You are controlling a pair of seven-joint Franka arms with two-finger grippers.
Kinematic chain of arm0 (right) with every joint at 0, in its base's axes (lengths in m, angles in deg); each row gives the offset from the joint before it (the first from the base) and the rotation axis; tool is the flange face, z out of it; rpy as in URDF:
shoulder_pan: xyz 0 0 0.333 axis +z
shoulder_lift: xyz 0 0 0 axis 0.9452 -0.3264 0
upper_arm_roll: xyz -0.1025 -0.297 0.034 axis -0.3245 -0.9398 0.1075
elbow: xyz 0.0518 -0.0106 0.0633 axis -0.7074 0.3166 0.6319
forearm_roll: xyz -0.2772 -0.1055 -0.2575 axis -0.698 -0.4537 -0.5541
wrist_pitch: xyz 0 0 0 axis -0.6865 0.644 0.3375
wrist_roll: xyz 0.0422 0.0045 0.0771 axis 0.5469 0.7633 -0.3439
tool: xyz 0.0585 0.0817 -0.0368 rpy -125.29 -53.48 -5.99
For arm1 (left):
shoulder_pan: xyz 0 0 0.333 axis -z
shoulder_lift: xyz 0 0 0 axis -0.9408 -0.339 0
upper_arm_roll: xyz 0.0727 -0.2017 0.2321 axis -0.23 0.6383 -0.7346
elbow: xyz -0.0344 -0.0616 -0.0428 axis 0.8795 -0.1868 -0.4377
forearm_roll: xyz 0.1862 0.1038 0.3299 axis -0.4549 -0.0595 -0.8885
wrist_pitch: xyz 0 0 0 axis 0.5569 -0.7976 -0.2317
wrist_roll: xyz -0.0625 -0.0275 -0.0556 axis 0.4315 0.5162 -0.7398
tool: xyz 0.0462 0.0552 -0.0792 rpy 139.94 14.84 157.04
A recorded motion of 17 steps. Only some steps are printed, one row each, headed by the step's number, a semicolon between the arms.
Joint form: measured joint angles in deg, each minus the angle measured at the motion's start. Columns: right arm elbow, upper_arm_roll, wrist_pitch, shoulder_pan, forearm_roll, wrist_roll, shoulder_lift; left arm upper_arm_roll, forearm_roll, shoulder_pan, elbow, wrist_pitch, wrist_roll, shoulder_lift.
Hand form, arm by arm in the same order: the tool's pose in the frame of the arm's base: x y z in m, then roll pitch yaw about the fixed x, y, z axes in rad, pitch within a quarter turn. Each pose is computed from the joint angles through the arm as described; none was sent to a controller.
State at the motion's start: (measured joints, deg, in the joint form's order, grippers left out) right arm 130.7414 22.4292 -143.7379 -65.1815 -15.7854 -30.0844 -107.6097; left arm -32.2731 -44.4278 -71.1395 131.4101 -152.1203 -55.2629 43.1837
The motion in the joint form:
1: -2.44 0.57 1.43 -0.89 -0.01 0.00 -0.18; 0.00 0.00 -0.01 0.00 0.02 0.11 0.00
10: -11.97 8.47 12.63 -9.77 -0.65 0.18 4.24; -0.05 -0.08 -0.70 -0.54 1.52 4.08 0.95
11: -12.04 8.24 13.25 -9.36 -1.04 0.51 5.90; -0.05 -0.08 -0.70 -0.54 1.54 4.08 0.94
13: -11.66 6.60 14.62 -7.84 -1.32 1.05 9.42; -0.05 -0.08 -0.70 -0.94 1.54 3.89 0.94
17: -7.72 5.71 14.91 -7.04 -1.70 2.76 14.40; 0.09 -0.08 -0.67 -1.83 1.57 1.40 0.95
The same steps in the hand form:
1: 0.6498 -0.0786 0.4954 -3.0137 0.1931 0.1659; 0.5448 -0.0623 0.6464 -3.1043 -0.0161 0.0144
10: 0.6161 -0.0978 0.6013 -2.9751 0.1403 0.1721; 0.5375 -0.0549 0.6575 -3.0997 -0.0134 -0.0409
11: 0.6070 -0.0954 0.6190 -2.9869 0.1248 0.1687; 0.5375 -0.0549 0.6573 -3.0997 -0.0129 -0.0409
13: 0.5857 -0.0927 0.6517 -3.0027 0.0980 0.1581; 0.5375 -0.0549 0.6606 -3.1002 -0.0200 -0.0376
17: 0.5585 -0.0939 0.6716 -3.0039 0.0884 0.1239; 0.5370 -0.0565 0.6679 -3.1028 -0.0368 0.0029

